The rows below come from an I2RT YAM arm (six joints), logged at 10 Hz.
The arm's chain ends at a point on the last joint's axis. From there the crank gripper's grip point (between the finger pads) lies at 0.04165 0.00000 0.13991 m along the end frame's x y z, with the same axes.
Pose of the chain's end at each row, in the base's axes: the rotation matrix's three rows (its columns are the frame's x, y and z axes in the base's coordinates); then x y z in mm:
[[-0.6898 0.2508 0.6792], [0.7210 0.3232 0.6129], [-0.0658 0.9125 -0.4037]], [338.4 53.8 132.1]
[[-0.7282 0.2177 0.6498], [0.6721 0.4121 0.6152], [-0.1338 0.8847 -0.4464]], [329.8 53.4 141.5]
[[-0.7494 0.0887 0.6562], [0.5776 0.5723 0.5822], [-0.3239 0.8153 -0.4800]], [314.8 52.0 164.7]
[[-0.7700 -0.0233 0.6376], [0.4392 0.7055 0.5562], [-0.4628 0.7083 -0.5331]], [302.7 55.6 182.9]
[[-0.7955 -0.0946 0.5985], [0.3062 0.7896 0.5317], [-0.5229 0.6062 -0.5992]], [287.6 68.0 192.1]
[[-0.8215 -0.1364 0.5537], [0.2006 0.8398 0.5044], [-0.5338 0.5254 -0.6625]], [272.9 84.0 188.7]
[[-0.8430 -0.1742 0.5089], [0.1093 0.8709 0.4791], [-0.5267 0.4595 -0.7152]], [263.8 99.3 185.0]
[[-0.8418 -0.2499 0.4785], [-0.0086 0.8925 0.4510], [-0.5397 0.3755 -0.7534]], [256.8 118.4 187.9]
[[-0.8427 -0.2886 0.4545], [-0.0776 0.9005 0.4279], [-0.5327 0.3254 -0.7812]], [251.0 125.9 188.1]
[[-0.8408 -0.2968 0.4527], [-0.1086 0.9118 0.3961], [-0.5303 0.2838 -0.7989]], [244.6 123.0 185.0]
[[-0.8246 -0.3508 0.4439], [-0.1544 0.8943 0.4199], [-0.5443 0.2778 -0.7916]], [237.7 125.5 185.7]
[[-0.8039 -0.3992 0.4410], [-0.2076 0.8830 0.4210], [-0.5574 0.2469 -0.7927]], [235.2 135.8 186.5]
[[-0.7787 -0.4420 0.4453], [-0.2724 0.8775 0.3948], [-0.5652 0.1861 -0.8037]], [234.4 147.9 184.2]
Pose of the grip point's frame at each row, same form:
[[-0.6898 0.2508 0.6792], [0.7210 0.3232 0.6129], [-0.0658 0.9125 -0.4037]], [404.7 169.6 72.9]
[[-0.7282 0.2177 0.6498], [0.6721 0.4121 0.6152], [-0.1338 0.8847 -0.4464]], [390.4 167.5 73.5]
[[-0.7494 0.0887 0.6562], [0.5776 0.5723 0.5822], [-0.3239 0.8153 -0.4800]], [375.4 157.5 84.1]
[[-0.7700 -0.0233 0.6376], [0.4392 0.7055 0.5562], [-0.4628 0.7083 -0.5331]], [359.8 151.7 89.0]
[[-0.7955 -0.0946 0.5985], [0.3062 0.7896 0.5317], [-0.5229 0.6062 -0.5992]], [338.2 155.1 86.5]
[[-0.8215 -0.1364 0.5537], [0.2006 0.8398 0.5044], [-0.5338 0.5254 -0.6625]], [316.2 162.9 73.8]
[[-0.8430 -0.1742 0.5089], [0.1093 0.8709 0.4791], [-0.5267 0.4595 -0.7152]], [299.9 170.9 63.0]
[[-0.8418 -0.2499 0.4785], [-0.0086 0.8925 0.4510], [-0.5397 0.3755 -0.7534]], [288.7 181.1 60.0]
[[-0.8427 -0.2886 0.4545], [-0.0776 0.9005 0.4279], [-0.5327 0.3254 -0.7812]], [279.5 182.5 56.6]
[[-0.8408 -0.2968 0.4527], [-0.1086 0.9118 0.3961], [-0.5303 0.2838 -0.7989]], [272.9 173.9 51.1]
[[-0.8246 -0.3508 0.4439], [-0.1544 0.8943 0.4199], [-0.5443 0.2778 -0.7916]], [265.5 177.8 52.3]
[[-0.8039 -0.3992 0.4410], [-0.2076 0.8830 0.4210], [-0.5574 0.2469 -0.7927]], [263.4 186.1 52.4]
[[-0.7787 -0.4420 0.4453], [-0.2724 0.8775 0.3948], [-0.5652 0.1861 -0.8037]], [264.3 191.8 48.2]

